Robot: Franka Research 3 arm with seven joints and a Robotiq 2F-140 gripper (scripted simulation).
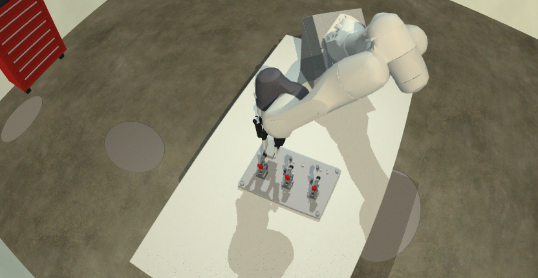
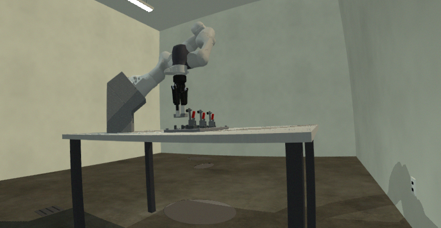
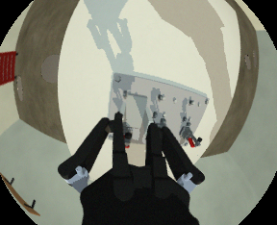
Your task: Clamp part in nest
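Right now my hand is 3 cm above the pale grey part. From my hand the other things lie so: plate (11 cm to the left, 11 cm below, 4 cm ahead).
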